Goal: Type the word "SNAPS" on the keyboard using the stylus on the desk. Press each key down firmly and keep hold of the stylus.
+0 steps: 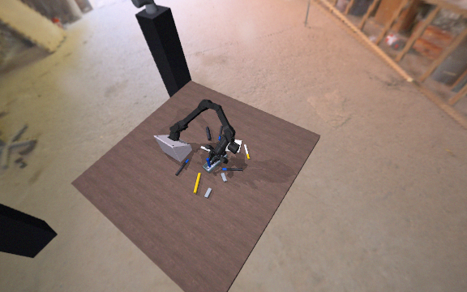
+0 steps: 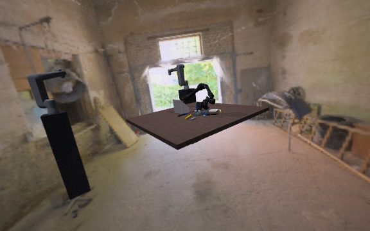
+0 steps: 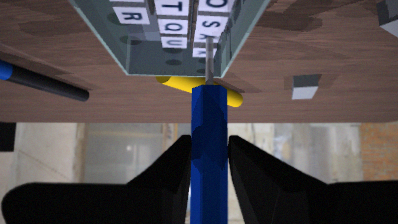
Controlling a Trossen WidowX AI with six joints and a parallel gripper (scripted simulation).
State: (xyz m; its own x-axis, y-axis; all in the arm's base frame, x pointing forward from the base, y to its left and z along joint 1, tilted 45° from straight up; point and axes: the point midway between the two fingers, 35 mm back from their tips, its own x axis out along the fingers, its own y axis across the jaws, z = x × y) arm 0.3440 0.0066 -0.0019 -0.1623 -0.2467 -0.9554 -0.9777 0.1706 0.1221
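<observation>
Now: gripper tip 25 cm to the right of the white pad, 6 cm above it and 3 cm short of it.
</observation>
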